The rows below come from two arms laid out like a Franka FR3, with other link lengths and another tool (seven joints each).
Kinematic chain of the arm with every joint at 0, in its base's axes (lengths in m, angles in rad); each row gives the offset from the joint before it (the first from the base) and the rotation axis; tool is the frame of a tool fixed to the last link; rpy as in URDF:
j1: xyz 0 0 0.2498 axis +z
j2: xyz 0 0 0 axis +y
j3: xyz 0 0 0.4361 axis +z
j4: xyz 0.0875 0 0 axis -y
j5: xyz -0.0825 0 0.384 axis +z
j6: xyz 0 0 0 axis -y
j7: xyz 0.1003 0 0 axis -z
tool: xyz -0.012 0.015 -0.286 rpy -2.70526 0 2.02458
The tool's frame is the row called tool.
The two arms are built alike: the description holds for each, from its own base.
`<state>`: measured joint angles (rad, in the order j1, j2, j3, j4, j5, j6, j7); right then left.
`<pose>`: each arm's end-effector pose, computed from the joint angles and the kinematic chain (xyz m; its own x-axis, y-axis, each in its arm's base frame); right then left.
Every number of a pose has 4 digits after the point.
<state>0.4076 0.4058 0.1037 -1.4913 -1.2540 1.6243 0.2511 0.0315 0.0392 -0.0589 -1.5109 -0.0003 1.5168 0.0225</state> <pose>0.7524 0.1072 0.4285 -0.5860 0.0523 -0.8086 0.8069 0.1292 -0.5764 0.5660 0.0002 0.4838 -0.3928 0.9196 0.0115 0.8189 0.3554 -0.4507</pose>
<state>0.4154 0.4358 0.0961 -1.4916 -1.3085 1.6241 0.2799 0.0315 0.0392 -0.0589 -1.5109 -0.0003 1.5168 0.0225</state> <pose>0.7641 0.1078 0.4198 -0.5672 0.0078 -0.8235 0.8191 0.1097 -0.5631 0.5660 0.0002 0.4838 -0.3928 0.9196 0.0115 0.8189 0.3554 -0.4507</pose>
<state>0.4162 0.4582 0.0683 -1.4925 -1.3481 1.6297 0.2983 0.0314 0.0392 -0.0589 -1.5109 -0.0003 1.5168 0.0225</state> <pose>0.7754 0.0924 0.4145 -0.5526 -0.0218 -0.8331 0.8299 0.0775 -0.5525 0.5660 0.0002 0.4838 -0.3927 0.9196 0.0115 0.8189 0.3553 -0.4507</pose>
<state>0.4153 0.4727 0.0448 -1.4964 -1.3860 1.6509 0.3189 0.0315 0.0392 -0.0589 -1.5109 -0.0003 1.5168 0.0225</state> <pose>0.7871 0.0814 0.4117 -0.5337 -0.0511 -0.8442 0.8416 0.0666 -0.5360 0.5660 0.0002 0.4838 -0.3928 0.9196 0.0115 0.8189 0.3554 -0.4507</pose>
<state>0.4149 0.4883 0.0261 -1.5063 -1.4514 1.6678 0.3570 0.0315 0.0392 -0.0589 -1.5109 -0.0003 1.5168 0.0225</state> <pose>0.8003 0.0729 0.4115 -0.4985 -0.1012 -0.8609 0.8611 0.0562 -0.5053 0.5660 0.0002 0.4838 -0.3928 0.9196 0.0115 0.8189 0.3554 -0.4507</pose>
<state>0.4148 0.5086 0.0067 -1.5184 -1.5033 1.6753 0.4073 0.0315 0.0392 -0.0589 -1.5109 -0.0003 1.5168 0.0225</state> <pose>0.8102 0.0632 0.4040 -0.4655 -0.1366 -0.8745 0.8792 0.0419 -0.4746 0.5660 0.0002 0.4838 -0.3928 0.9196 0.0115 0.8189 0.3554 -0.4507</pose>
